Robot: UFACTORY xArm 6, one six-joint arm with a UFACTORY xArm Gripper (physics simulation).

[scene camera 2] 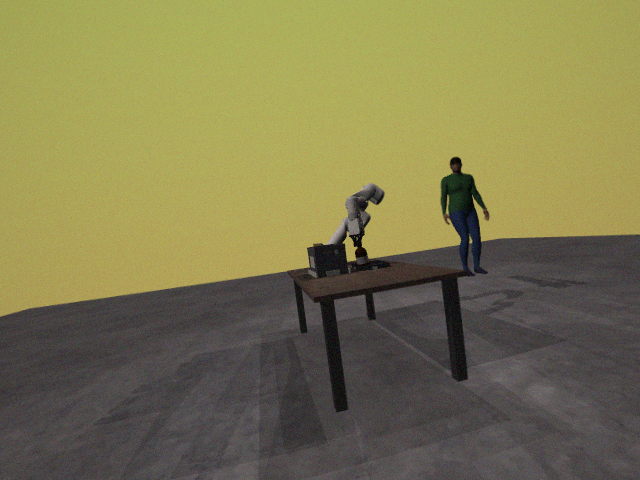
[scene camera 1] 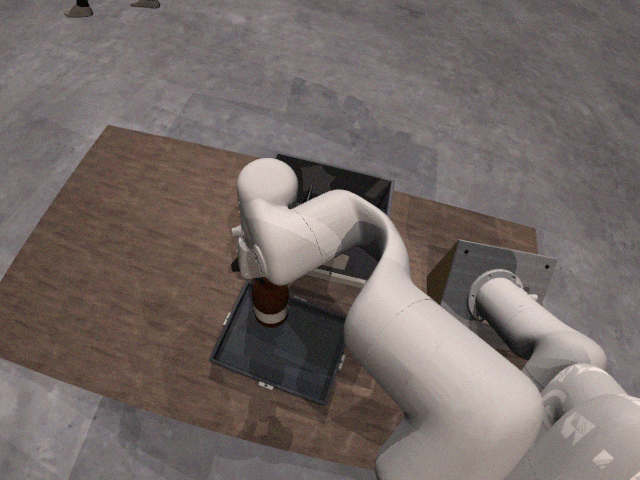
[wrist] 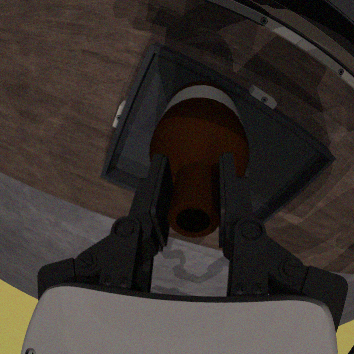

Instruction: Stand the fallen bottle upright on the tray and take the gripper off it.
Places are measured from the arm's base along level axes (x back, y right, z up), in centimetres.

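Pixels of known places: gripper, between the fingertips: [scene camera 2: 357, 246] [wrist: 194, 172]; arm's base, origin of its link: [scene camera 1: 494, 296].
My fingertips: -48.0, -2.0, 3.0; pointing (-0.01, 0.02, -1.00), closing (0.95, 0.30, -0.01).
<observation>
For each thing: its top centre in the pictures, then the offset to it from my fingertips, as dx, dy, dz. Level surfaces: height alone.
- brown bottle, centre of its top: [wrist: 192, 233] [scene camera 1: 270, 280] [scene camera 2: 359, 241] +0.5, -1.7, +2.8
- dark box, centre of its top: [scene camera 1: 326, 197] [scene camera 2: 324, 245] +9.7, +18.0, +3.2
- wooden table, height of its surface: dz -14.3
The brown bottle [scene camera 1: 270, 299] [scene camera 2: 360, 254] [wrist: 200, 125] with a white label band stands close to upright, leaning slightly, over the tray's floor near one corner. Whether its whole base rests flat is too small to tell. The dark shallow tray [scene camera 1: 289, 361] [wrist: 295, 160] lies on the table. My gripper [scene camera 2: 358, 243] [wrist: 194, 172] is shut on the bottle's neck, one finger on each side, with the open mouth showing between the fingers in the wrist view. In scene camera 1 the arm hides the neck and most of the fingers.
A dark box [scene camera 1: 336, 168] [scene camera 2: 331, 259] with dividers stands beside the tray, partly behind the arm. The wooden table [scene camera 1: 129, 232] [scene camera 2: 392, 276] bears both. The metal base plate [scene camera 1: 483, 253] is at the right. A person [scene camera 2: 459, 193] stands beyond the table.
</observation>
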